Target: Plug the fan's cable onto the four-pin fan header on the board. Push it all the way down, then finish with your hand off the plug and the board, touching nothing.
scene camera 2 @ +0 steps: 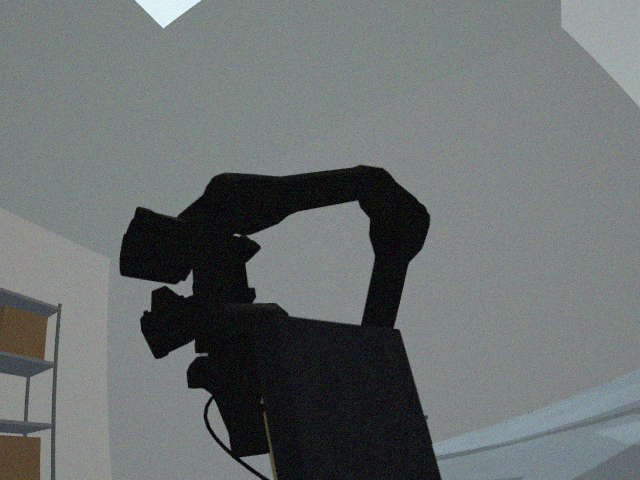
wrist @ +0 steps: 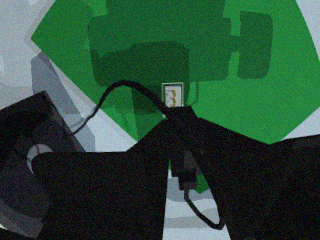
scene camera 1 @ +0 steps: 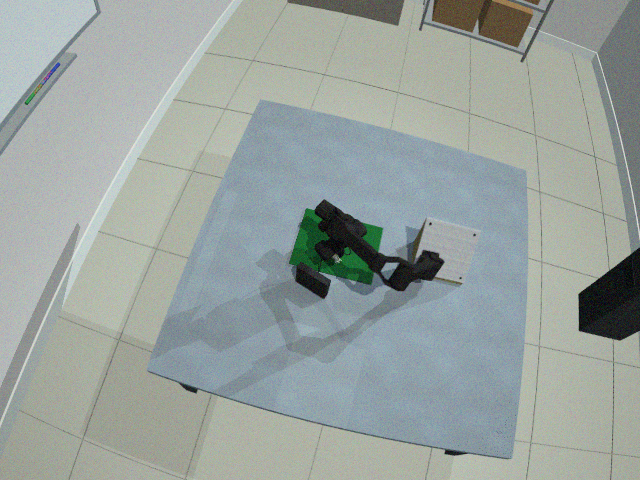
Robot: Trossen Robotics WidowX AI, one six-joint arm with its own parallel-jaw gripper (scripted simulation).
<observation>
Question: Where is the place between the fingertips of the gripper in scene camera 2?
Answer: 242, 443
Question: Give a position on a black fan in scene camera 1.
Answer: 307, 277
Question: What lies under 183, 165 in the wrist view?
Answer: A black plug.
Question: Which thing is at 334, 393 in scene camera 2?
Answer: A black fan.
</observation>
